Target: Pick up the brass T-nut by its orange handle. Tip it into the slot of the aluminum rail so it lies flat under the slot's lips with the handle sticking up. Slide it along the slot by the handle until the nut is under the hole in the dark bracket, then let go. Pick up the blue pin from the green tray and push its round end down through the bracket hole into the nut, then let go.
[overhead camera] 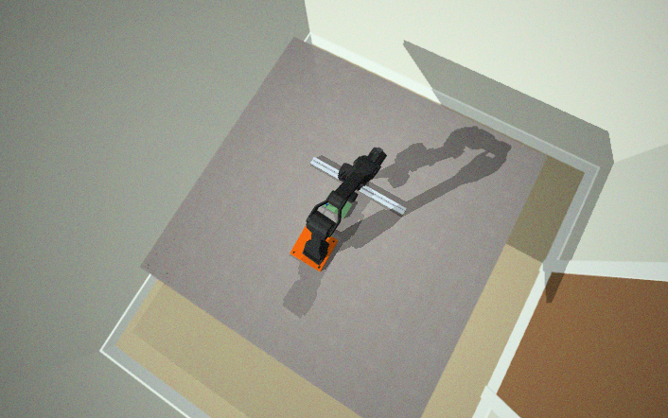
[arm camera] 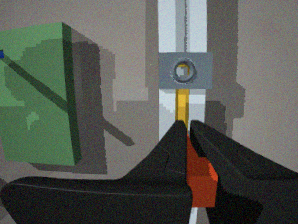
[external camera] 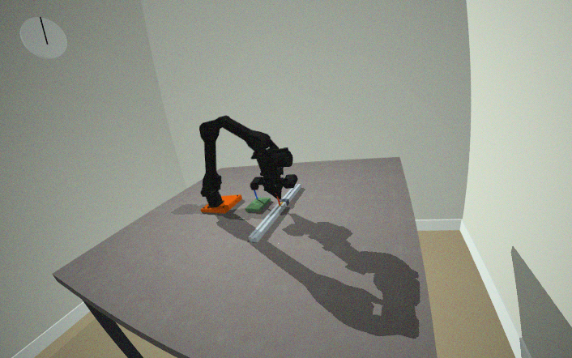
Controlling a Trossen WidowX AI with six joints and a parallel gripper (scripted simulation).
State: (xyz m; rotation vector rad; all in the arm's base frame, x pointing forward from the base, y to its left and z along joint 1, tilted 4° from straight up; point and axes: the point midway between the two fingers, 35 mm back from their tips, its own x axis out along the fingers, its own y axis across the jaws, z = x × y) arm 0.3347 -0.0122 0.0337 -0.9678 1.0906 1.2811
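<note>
Right now the brass T-nut is 1 cm to the left of my gripper tip. Also, from my gripper tip: blue pin 14 cm behind, 6 cm to the left, 1 cm below; then green tray 13 cm behind, 4 cm to the left, 3 cm below; then aluminum rail 3 cm below, 1 cm to the left.
</note>
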